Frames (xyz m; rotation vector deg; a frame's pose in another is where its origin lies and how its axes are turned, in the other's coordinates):
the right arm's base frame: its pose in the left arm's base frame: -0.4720 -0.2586 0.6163 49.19 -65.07 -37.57
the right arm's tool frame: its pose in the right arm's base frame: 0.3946 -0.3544 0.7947 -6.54 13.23 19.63
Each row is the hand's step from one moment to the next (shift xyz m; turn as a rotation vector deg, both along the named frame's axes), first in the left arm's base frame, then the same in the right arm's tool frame.
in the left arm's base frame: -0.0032 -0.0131 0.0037 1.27 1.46 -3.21
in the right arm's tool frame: 0.0077 -0.0081 0.0085 -2.29 -0.83 -2.85
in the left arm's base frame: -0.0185 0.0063 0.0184 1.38 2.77 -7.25
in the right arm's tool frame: -0.0002 0.0165 0.0212 -5.67 -2.26 -4.99
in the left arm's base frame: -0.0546 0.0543 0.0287 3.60 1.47 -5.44
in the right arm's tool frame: -0.0367 0.0613 0.0406 -2.62 -2.21 -5.74
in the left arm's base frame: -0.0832 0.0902 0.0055 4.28 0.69 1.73
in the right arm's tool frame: -0.0859 0.0760 0.0441 3.03 1.54 -3.20
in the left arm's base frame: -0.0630 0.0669 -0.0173 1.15 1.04 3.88
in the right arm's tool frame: -0.0789 0.0433 0.0253 2.70 3.18 0.23
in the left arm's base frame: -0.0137 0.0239 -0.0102 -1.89 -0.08 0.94
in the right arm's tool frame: -0.0264 0.0129 -0.0001 -0.29 0.54 2.02
